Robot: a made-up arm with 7 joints. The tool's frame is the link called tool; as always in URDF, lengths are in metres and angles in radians.
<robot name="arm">
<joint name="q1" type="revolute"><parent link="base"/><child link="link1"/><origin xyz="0 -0.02 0.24" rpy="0 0 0"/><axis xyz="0 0.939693 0.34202"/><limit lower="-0.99" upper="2.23" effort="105" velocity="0.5"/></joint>
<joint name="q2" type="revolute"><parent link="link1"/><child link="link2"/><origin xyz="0 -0.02 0.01" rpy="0 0 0"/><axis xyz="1 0 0"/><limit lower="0.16" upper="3.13" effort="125" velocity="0.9"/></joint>
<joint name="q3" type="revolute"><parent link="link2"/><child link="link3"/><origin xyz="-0.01 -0.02 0.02" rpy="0 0 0"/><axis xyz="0 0 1"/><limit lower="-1.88" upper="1.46" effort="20" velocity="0.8"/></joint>
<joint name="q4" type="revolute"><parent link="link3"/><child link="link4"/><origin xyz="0.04 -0.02 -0.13" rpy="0 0 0"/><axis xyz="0 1 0"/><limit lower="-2.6" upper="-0.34" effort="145" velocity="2.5"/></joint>
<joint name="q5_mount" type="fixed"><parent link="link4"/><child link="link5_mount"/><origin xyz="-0.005 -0.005 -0.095" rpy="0 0 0"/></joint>
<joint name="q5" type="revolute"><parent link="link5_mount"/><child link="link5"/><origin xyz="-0.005 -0.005 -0.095" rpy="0 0 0"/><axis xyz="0 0 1"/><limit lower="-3.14" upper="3.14" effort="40" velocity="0.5"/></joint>
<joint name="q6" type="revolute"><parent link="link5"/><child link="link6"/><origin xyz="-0.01 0 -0.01" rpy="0 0 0"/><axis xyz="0 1 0"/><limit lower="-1.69" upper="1.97" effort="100" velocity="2.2"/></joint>
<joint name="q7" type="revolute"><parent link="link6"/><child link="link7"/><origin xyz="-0.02 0.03 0.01" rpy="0 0 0"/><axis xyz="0 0 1"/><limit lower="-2.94" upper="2.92" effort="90" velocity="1.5"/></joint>
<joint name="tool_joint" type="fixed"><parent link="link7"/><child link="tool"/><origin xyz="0.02 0 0" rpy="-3.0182 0.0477 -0.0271"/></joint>
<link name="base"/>
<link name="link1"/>
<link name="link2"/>
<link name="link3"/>
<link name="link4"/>
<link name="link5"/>
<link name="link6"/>
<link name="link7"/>
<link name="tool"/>
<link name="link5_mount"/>
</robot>
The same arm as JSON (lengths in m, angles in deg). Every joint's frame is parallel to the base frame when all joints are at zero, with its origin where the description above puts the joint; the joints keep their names.
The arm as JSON. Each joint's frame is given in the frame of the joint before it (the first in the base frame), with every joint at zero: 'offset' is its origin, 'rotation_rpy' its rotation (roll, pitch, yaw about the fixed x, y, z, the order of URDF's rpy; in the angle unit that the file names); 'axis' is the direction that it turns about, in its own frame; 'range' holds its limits. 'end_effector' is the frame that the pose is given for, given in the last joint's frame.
{
  "length_unit": "m",
  "angle_unit": "deg",
  "chain": [
    {
      "id": "q1",
      "offset": [
        0.0,
        -0.02,
        0.24
      ],
      "rotation_rpy": [
        0.0,
        0.0,
        0.0
      ],
      "axis": [
        0.0,
        0.9397,
        0.342
      ],
      "range": [
        -56.72,
        127.77
      ]
    },
    {
      "id": "q2",
      "offset": [
        0.0,
        -0.02,
        0.01
      ],
      "rotation_rpy": [
        0.0,
        0.0,
        0.0
      ],
      "axis": [
        1.0,
        0.0,
        0.0
      ],
      "range": [
        9.17,
        179.34
      ]
    },
    {
      "id": "q3",
      "offset": [
        -0.01,
        -0.02,
        0.02
      ],
      "rotation_rpy": [
        0.0,
        0.0,
        0.0
      ],
      "axis": [
        0.0,
        0.0,
        1.0
      ],
      "range": [
        -107.72,
        83.65
      ]
    },
    {
      "id": "q4",
      "offset": [
        0.04,
        -0.02,
        -0.13
      ],
      "rotation_rpy": [
        0.0,
        0.0,
        0.0
      ],
      "axis": [
        0.0,
        1.0,
        0.0
      ],
      "range": [
        -148.97,
        -19.48
      ]
    },
    {
      "id": "q5",
      "offset": [
        -0.01,
        -0.01,
        -0.19
      ],
      "rotation_rpy": [
        0.0,
        0.0,
        0.0
      ],
      "axis": [
        0.0,
        0.0,
        1.0
      ],
      "range": [
        -179.91,
        179.91
      ]
    },
    {
      "id": "q6",
      "offset": [
        -0.01,
        0.0,
        -0.01
      ],
      "rotation_rpy": [
        0.0,
        0.0,
        0.0
      ],
      "axis": [
        0.0,
        1.0,
        0.0
      ],
      "range": [
        -96.83,
        112.87
      ]
    },
    {
      "id": "q7",
      "offset": [
        -0.02,
        0.03,
        0.01
      ],
      "rotation_rpy": [
        0.0,
        0.0,
        0.0
      ],
      "axis": [
        0.0,
        0.0,
        1.0
      ],
      "range": [
        -168.45,
        167.3
      ]
    }
  ],
  "end_effector": {
    "offset": [
      0.02,
      0.0,
      0.0
    ],
    "rotation_rpy": [
      -172.93,
      2.73,
      -1.55
    ]
  }
}

